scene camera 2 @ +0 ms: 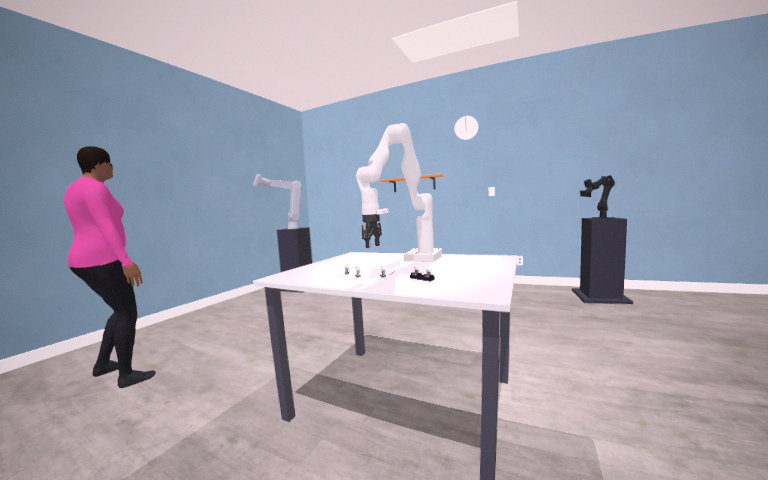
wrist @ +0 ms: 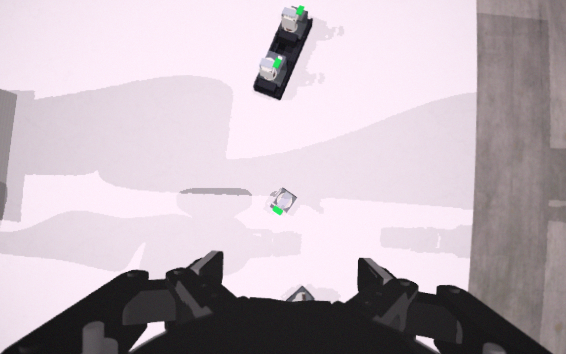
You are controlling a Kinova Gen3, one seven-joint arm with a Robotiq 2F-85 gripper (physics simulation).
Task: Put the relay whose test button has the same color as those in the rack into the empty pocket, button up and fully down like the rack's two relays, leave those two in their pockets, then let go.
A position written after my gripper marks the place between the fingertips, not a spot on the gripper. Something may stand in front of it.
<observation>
In view: my gripper [wrist: 289, 269] and a black rack [wrist: 285, 43].
</observation>
